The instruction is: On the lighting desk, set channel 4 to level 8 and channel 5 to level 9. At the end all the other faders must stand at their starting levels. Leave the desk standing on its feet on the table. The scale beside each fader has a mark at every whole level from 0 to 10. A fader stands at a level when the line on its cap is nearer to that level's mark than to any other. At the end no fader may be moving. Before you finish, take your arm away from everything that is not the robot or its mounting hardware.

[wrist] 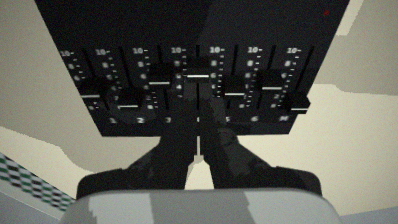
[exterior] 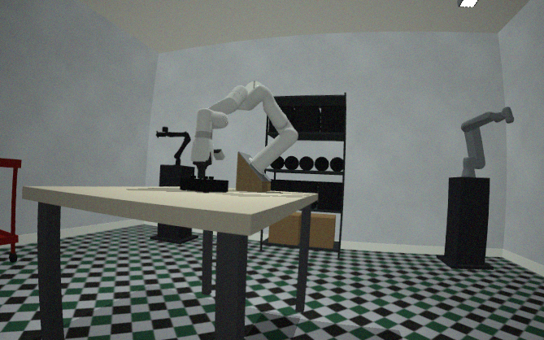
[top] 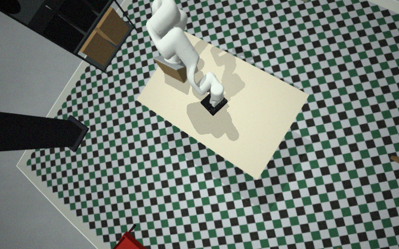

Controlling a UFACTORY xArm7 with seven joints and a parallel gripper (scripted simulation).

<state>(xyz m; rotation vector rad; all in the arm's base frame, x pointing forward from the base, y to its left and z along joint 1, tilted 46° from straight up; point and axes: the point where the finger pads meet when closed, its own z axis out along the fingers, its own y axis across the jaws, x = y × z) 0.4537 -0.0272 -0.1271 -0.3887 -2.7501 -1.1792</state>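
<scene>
My hand is 20 mm past the channel 4 fader cap, 10 mm to the right of it and 10 mm above it. From my hand the other things lie so: channel 1 cap (60 mm to the right, 30 mm behind, 10 mm below); then channel 5 fader cap (20 mm to the left, 10 mm below); then channel 3 fader cap (20 mm to the right, 20 mm behind, 10 mm below).
</scene>
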